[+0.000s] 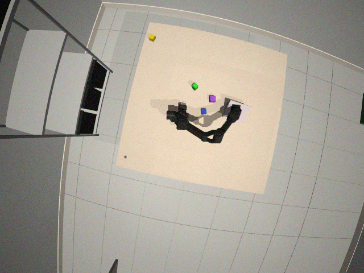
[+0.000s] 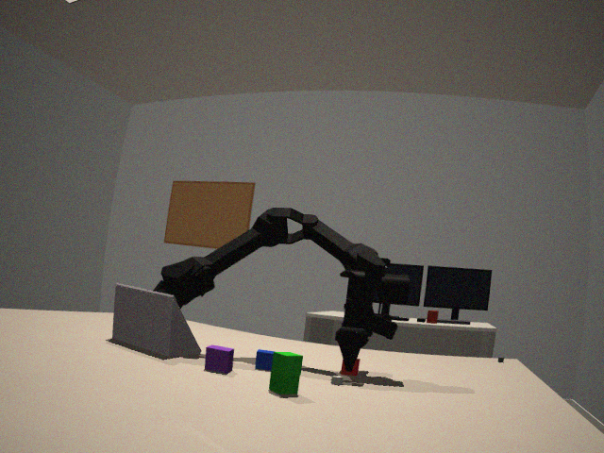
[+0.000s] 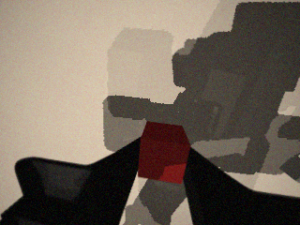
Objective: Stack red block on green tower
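The small white cube lies 10 mm behind my gripper tip and 130 mm to the right of it. The rest, counted from my gripper tip: blue block: 170 mm behind, 70 mm to the right, 10 mm above; then red block: 10 mm above; then purple block: 230 mm behind, 180 mm to the right, 10 mm above.
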